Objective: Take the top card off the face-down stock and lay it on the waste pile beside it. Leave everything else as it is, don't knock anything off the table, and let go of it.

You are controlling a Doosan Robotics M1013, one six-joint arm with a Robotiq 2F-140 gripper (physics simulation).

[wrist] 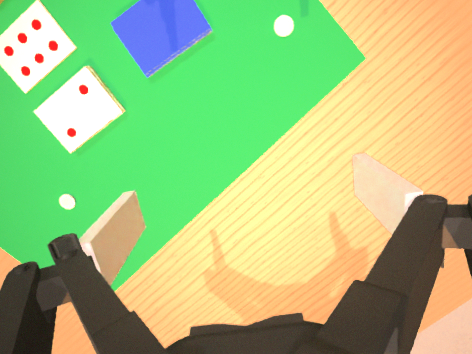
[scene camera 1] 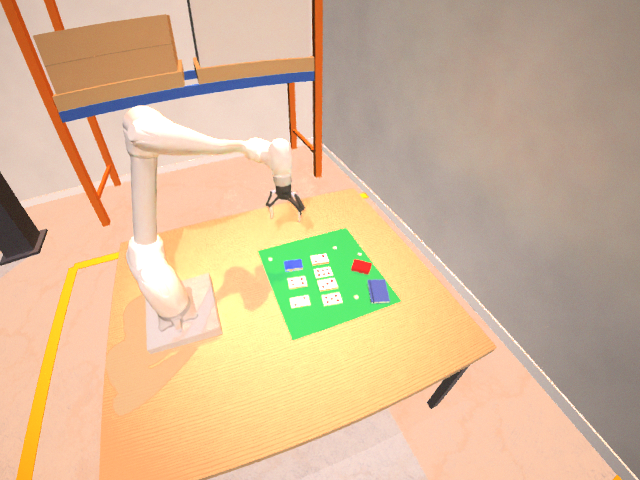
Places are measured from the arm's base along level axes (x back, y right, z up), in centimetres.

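Pixels of known places: gripper, between the fingertips: point(wrist: 244, 192) point(scene camera 1: 285, 218); arm's base, origin of its link: point(scene camera 1: 176, 309).
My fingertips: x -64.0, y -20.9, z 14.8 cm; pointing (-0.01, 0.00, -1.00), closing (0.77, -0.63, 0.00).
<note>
For each thing: its middle in the pictures, then the offset to it from my fingertips. Level surfaces: height alone.
- face-down stock, middle of its body: point(wrist: 160, 25) point(scene camera 1: 293, 264) dx +3.4, dy +14.8, dz -18.2 cm
- face-up white pile with two red pips, middle of its body: point(wrist: 77, 111) point(scene camera 1: 319, 258) dx -10.6, dy +16.9, dz -18.5 cm
- green mat, height of its surface: dz -19.8 cm
- red box, middle of its body: point(scene camera 1: 361, 266) dx -27.3, dy +31.8, dz -18.8 cm
- dark blue book-like item, middle of its body: point(scene camera 1: 378, 291) dx -26.0, dy +49.0, dz -19.2 cm
- wooden table, height of its surface: dz -20.0 cm
The face-down stock point(scene camera 1: 293, 265) point(wrist: 147, 37) is a low blue stack near the mat's far left corner, at the top of the wrist view. Beside it a face-up white pile with two red pips point(scene camera 1: 319, 259) point(wrist: 79, 110) lies flat, apart from the stock; its layered edge shows in the wrist view. Both rest on the green mat point(scene camera 1: 305, 325) point(wrist: 225, 125). My gripper point(scene camera 1: 285, 218) point(wrist: 244, 192) is wide open and empty. It hangs above the table beyond the mat's far edge, off to the side of both piles, with its fingers pointing down.
Several face-up white cards point(scene camera 1: 327, 284) point(wrist: 36, 46) lie in front of the piles. A red box point(scene camera 1: 361, 266) and a dark blue book-like item point(scene camera 1: 378, 291) lie at the mat's right. Small white discs point(scene camera 1: 270, 258) point(wrist: 283, 25) are scattered around. A rack point(scene camera 1: 317, 118) stands behind the wooden table point(scene camera 1: 248, 392).
</note>
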